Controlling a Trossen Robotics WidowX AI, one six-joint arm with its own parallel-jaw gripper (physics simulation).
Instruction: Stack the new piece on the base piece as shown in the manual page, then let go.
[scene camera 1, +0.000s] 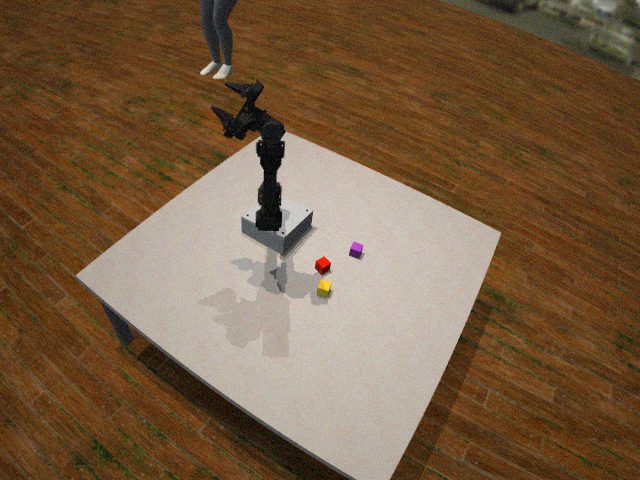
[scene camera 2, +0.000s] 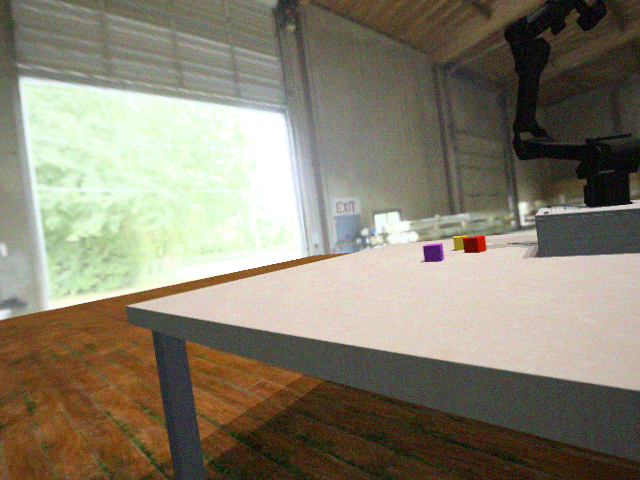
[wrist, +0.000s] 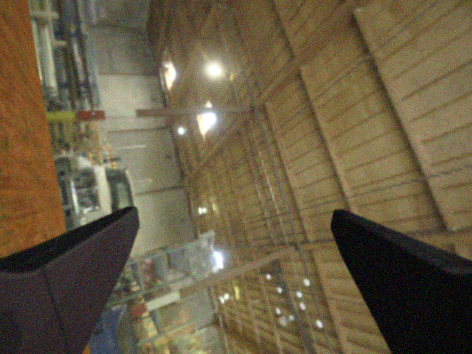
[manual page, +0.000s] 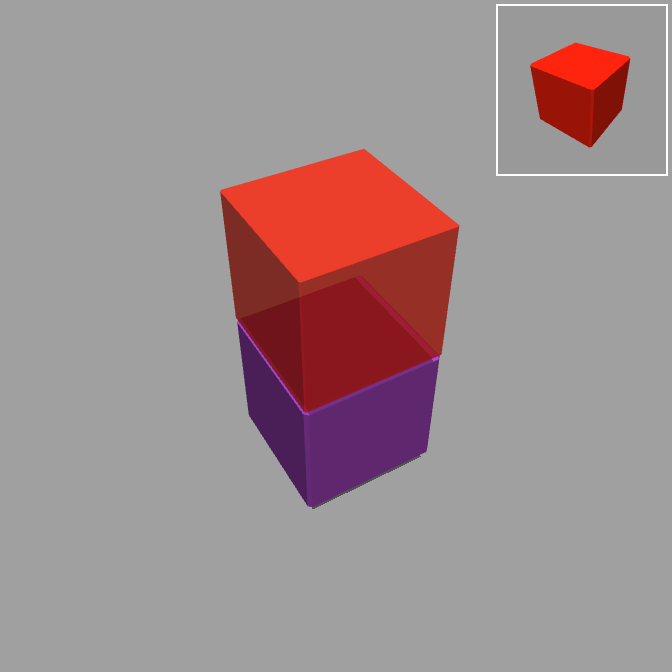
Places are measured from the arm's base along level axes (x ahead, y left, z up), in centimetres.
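Pixels of known places: gripper, fingertip midpoint: (scene camera 1: 217, 94) (wrist: 237, 217); arm's base at its link origin: (scene camera 2: 608, 204).
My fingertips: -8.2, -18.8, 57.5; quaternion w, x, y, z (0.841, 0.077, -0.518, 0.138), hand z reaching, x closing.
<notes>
For each thing: its middle in the pictures, then the offset to it from my fingertips, as dx, dy, dz. Level surfaces: height alone.
- red cube at the middle of its body: (scene camera 2: 474, 244) (scene camera 1: 322, 265) +35.7, +12.7, -64.2
- yellow cube at the middle of its body: (scene camera 2: 461, 242) (scene camera 1: 324, 288) +40.9, +3.5, -64.2
- purple cube at the middle of its body: (scene camera 2: 433, 252) (scene camera 1: 356, 250) +43.1, +26.9, -64.2
- pale table at its surface level: dz -66.2
A red cube (scene camera 1: 322, 265) (scene camera 2: 474, 244), a yellow cube (scene camera 1: 324, 288) (scene camera 2: 459, 242) and a purple cube (scene camera 1: 356, 250) (scene camera 2: 433, 252) rest apart on the table. In the scene camera 1 view the red cube lies between the arm's base and the yellow cube, and the purple cube lies off to the right. None is stacked. Which is the base piece and which the new piece cannot be told. My gripper (scene camera 1: 219, 95) (wrist: 237, 217) is open and empty, high above table level, away from the cubes and pointing away from them. The cubes do not show in the wrist view.
The pale table (scene camera 1: 155, 248) (scene camera 2: 310, 310) bears a grey box (scene camera 1: 297, 235) (scene camera 2: 578, 232) under my arm (scene camera 1: 269, 175) (scene camera 2: 529, 82). A person's legs (scene camera 1: 222, 36) show on the wooden floor beyond the table. The wrist view shows the ceiling and walls.
</notes>
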